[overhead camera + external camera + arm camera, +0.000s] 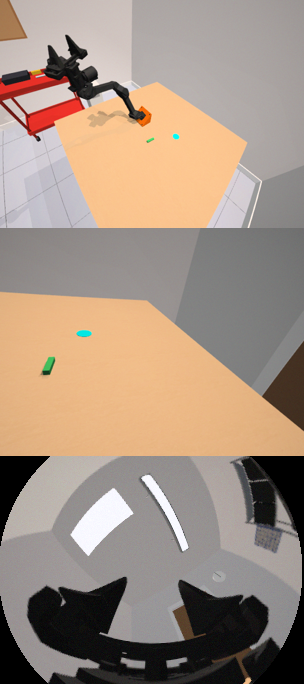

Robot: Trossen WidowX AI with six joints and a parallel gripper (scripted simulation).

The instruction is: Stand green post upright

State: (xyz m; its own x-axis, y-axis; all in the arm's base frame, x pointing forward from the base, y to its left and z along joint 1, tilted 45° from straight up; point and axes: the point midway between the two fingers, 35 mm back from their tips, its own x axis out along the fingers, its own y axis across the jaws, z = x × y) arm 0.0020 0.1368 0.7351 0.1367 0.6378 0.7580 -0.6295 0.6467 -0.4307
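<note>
My gripper tip is now 70 cm above the green post, 35 cm to the right of it and 19 cm short of it. From my gripper tip the other things lie so: cyan circle (71 cm below, 57 cm to the left, 29 cm ahead).
</note>
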